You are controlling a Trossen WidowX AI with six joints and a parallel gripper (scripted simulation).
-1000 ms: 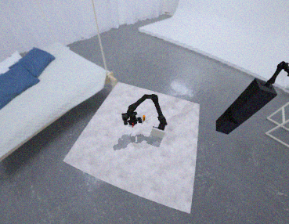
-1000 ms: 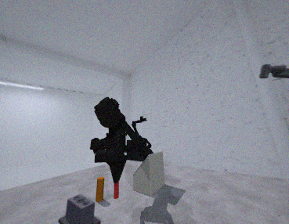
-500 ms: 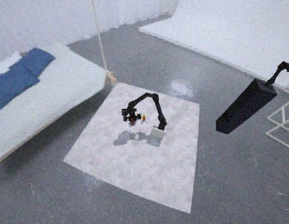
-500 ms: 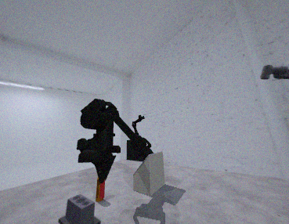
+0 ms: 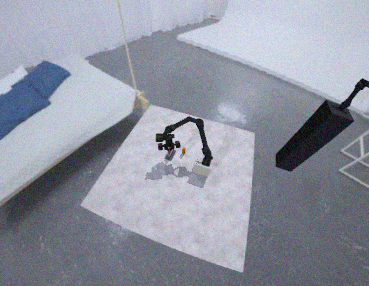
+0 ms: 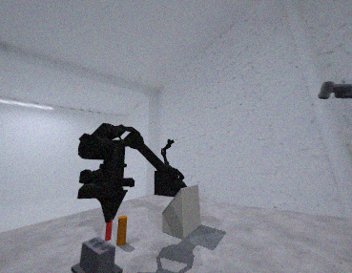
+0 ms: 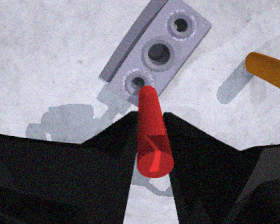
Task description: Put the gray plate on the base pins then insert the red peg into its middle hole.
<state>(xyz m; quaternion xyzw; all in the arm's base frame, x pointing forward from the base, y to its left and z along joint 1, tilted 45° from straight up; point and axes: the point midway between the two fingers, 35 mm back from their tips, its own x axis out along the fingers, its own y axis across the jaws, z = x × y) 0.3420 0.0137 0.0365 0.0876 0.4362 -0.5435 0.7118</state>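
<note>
Right now my gripper tip is 70 mm above the gray plate, 30 mm to the left of it and 10 mm short of it. Also, from my gripper tip: red peg right at my gripper tip; then orange block 100 mm to the right, 100 mm behind, 70 mm below; then base 100 mm below, 30 mm to the right, 10 mm ahead.
</note>
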